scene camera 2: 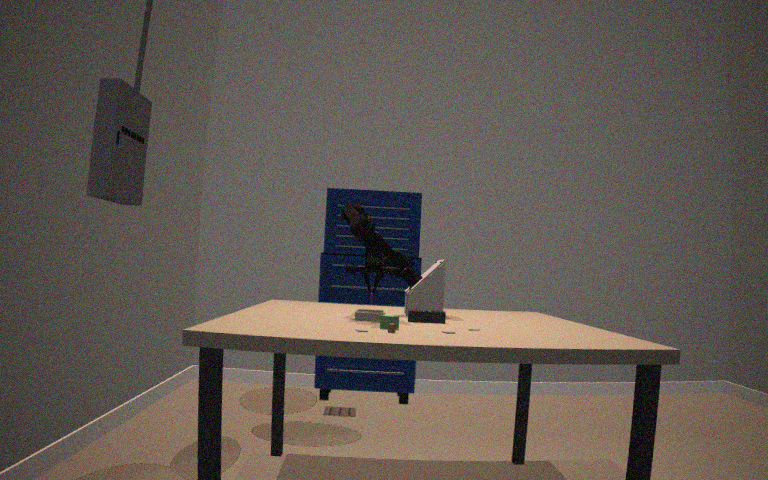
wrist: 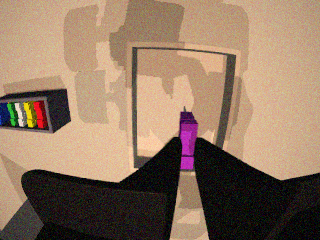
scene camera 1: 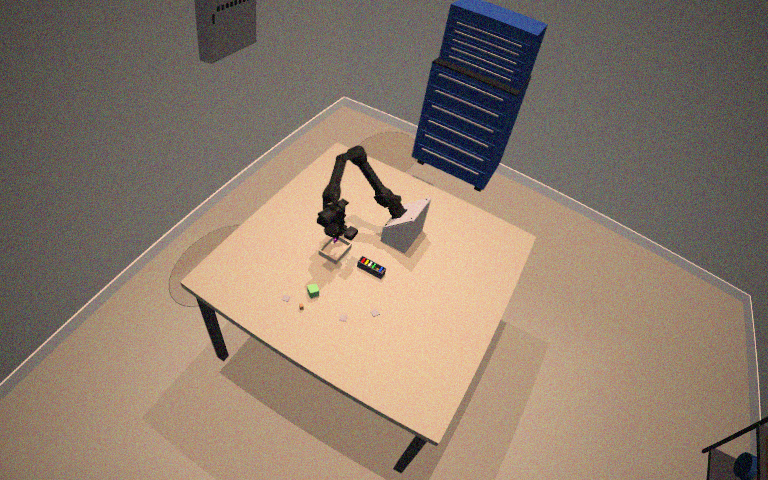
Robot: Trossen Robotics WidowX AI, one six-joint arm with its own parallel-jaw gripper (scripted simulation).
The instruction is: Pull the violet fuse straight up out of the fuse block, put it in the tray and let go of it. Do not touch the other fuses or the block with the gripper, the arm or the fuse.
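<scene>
A tray (wrist: 163, 77) is in view, as is a violet fuse (wrist: 187, 125), held by my gripper. The gripper (scene camera 2: 371, 294) is also visible in the wrist view (wrist: 186, 144).
</scene>
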